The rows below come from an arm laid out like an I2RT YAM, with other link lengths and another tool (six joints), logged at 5 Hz.
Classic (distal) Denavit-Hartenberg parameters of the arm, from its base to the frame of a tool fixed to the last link. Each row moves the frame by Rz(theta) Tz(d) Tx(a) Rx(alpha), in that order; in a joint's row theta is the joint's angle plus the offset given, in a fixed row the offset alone. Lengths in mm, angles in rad.
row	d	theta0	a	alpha
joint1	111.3	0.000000	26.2	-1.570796
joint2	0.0	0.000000	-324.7	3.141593
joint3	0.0	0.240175	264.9	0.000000
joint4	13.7	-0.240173	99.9	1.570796
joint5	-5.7	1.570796	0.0	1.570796
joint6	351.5	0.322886	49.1	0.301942
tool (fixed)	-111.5	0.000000	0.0	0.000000
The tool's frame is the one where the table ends.
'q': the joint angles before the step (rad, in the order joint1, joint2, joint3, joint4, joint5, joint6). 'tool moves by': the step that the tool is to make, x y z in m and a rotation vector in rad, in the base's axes. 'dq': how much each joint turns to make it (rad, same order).
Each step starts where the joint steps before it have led.
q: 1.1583, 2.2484, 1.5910, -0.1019, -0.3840, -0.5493
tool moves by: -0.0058, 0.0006, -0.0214, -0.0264, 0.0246, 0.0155
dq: 0.0014, 0.0403, 0.0180, -0.0122, -0.0184, -0.0014
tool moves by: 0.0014, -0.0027, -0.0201, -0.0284, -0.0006, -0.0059
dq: 0.0015, 0.0324, 0.0050, 0.0004, 0.0137, -0.0031
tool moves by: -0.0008, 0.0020, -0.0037, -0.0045, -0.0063, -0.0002
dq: 0.0055, 0.0098, 0.0063, 0.0014, 0.0094, -0.0011
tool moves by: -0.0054, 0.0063, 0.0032, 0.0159, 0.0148, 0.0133
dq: 0.0027, 0.0046, 0.0098, 0.0060, -0.0217, 0.0063
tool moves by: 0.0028, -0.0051, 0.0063, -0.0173, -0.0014, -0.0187
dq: -0.0002, -0.0155, 0.0114, -0.0390, 0.0185, 0.0086
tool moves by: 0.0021, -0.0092, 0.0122, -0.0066, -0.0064, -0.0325
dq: 0.0020, -0.0419, -0.0264, -0.0115, 0.0297, 0.0209
